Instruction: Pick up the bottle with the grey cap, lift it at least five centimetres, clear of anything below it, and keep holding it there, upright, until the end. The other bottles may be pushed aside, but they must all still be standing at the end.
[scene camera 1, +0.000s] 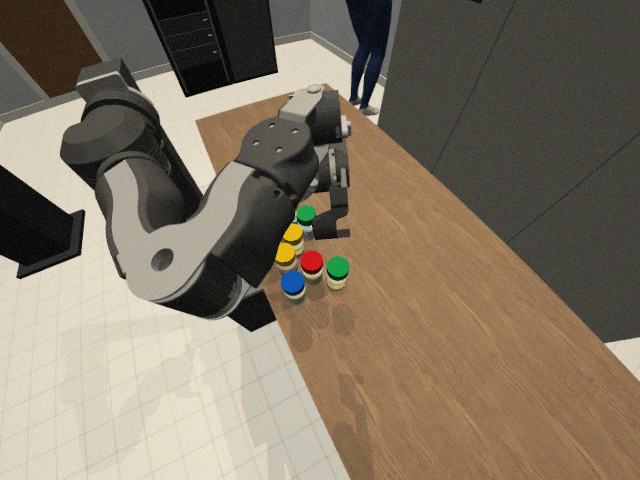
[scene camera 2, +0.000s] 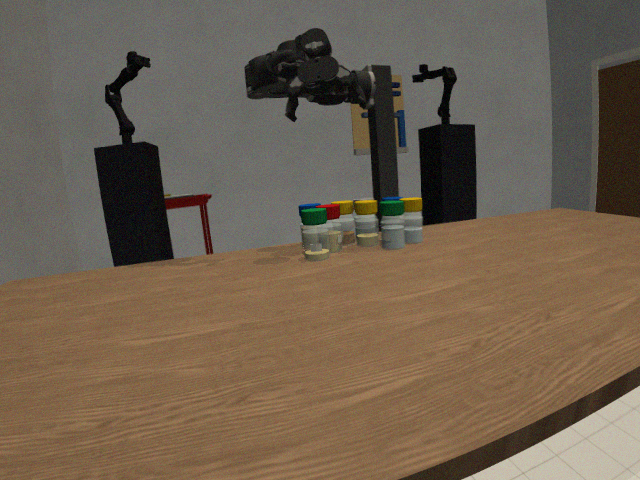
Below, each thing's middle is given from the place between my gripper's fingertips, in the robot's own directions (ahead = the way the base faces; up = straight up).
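My gripper is 25 cm above the green-capped bottle (scene camera 2: 315, 233), and I see that it is also 4 cm to the left of the bottle and 1 cm short of it.
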